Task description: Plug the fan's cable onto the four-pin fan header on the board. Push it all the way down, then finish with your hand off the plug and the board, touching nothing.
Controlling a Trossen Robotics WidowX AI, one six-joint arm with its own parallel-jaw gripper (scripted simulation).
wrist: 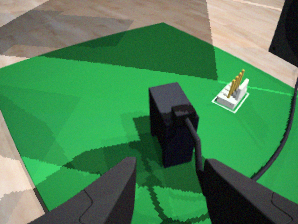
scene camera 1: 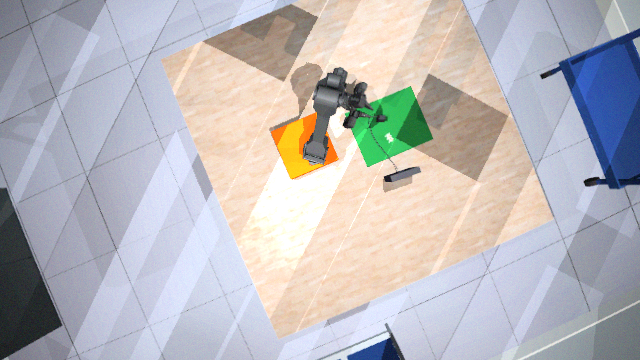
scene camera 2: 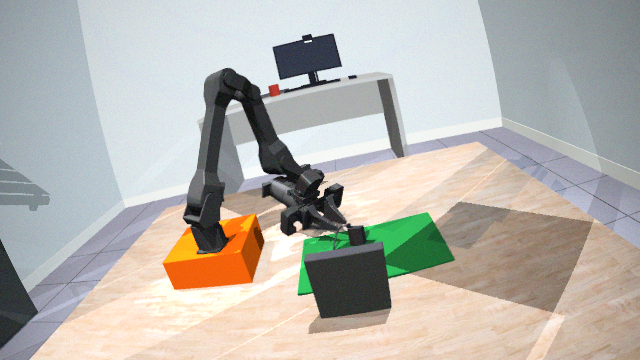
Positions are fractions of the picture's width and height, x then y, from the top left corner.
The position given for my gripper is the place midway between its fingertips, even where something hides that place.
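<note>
Visible: a plug (wrist: 0.57,0.48); a dark square fan (scene camera 2: 0.55,0.78); a green board (scene camera 2: 0.65,0.68), (wrist: 0.27,0.49), (scene camera 1: 0.63,0.34); my gripper (scene camera 2: 0.53,0.63), (wrist: 0.57,0.75), (scene camera 1: 0.58,0.32).
</note>
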